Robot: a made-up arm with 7 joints.
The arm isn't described. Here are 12 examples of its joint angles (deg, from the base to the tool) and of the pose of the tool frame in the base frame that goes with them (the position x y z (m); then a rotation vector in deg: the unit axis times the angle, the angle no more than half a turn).
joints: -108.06 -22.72 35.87 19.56 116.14 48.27 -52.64
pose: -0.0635 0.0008 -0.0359 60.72 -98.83 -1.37
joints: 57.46 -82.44 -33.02 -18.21 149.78 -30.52 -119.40
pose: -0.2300 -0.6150 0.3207 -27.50 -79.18 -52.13
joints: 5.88 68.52 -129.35 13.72 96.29 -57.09 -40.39
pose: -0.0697 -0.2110 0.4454 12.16 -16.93 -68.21
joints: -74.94 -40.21 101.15 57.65 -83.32 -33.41 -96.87
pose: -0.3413 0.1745 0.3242 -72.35 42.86 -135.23
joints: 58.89 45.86 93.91 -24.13 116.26 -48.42 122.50
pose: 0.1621 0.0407 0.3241 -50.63 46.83 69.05
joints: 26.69 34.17 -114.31 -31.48 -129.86 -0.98 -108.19
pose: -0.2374 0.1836 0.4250 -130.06 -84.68 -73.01
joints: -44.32 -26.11 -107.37 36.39 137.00 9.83 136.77
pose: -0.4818 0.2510 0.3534 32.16 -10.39 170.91
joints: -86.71 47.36 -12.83 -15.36 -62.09 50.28 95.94
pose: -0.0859 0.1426 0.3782 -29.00 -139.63 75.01
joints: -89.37 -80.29 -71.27 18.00 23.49 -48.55 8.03
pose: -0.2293 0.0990 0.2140 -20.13 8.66 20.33
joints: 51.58 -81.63 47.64 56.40 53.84 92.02 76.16
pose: -0.1680 -0.5565 0.0961 84.96 -29.66 -115.36
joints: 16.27 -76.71 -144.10 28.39 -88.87 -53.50 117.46
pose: -0.4591 -0.5430 0.4557 -0.95 136.41 -69.30
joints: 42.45 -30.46 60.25 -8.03 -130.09 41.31 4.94
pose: -0.1330 -0.3835 0.3950 98.79 -45.01 16.11
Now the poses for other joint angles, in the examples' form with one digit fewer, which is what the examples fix.
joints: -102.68 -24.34 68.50 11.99 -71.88 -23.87 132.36
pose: -0.255 0.240 0.182 -42.0 -110.9 88.3
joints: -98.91 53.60 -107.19 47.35 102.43 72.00 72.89
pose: 0.181 0.152 0.262 -98.4 19.1 45.7
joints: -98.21 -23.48 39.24 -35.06 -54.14 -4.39 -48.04
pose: -0.369 0.258 0.074 -45.1 -65.2 -110.4
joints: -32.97 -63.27 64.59 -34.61 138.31 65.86 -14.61
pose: -0.412 -0.202 0.309 120.4 -110.8 23.5
